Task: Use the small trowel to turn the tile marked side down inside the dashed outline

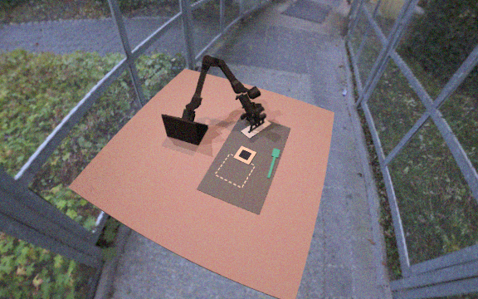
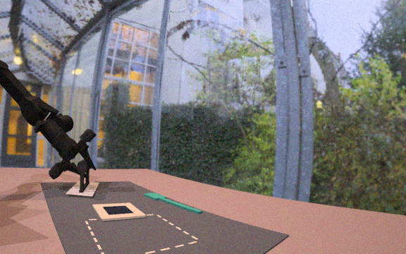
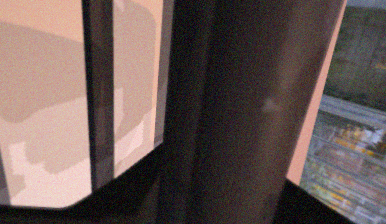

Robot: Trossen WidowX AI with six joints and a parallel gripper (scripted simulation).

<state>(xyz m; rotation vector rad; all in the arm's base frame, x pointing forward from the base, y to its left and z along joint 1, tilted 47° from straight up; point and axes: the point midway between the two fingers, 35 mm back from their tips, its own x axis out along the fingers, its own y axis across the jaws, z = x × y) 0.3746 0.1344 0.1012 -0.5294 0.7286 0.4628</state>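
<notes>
Right now the dark mat is 19 cm to the right of my gripper tip and 7 cm below it. From my gripper tip the other things lie so: tan tile: 2 cm behind, 21 cm to the right, 5 cm below; green trowel: 14 cm ahead, 18 cm to the right, 5 cm below.
</notes>
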